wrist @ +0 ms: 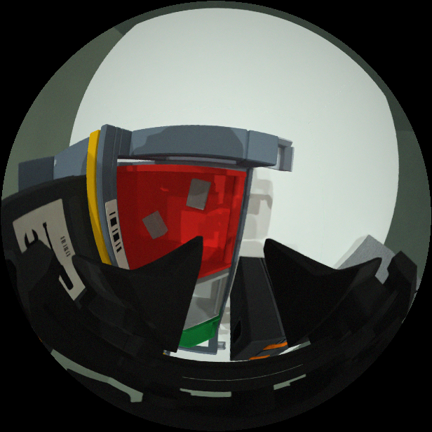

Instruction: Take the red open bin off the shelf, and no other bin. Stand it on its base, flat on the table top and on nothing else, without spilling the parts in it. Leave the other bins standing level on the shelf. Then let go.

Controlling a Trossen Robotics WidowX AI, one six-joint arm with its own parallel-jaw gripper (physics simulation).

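The red open bin point(172, 197) is in the shelf, left of centre, its open side facing the camera. Two grey flat parts point(198, 193) point(155, 224) lie in it. My gripper point(234, 243) is partly open and holds nothing. Its left finger overlaps the bin's lower edge in view; its right finger is to the right of the bin and shelf. Below the red bin are a pale grey bin point(202, 302) and a green bin point(201, 334), both partly hidden by the left finger. The grey-blue shelf point(190, 142) frames the bins.
A black case with orange latches point(257, 310) shows in the gap between the fingers, beside the shelf. A large black toolbox with a tool label point(65, 200) is at the left, beyond a yellow strip point(93, 190). A grey block point(370, 255) is at the right on the white table point(325, 125).
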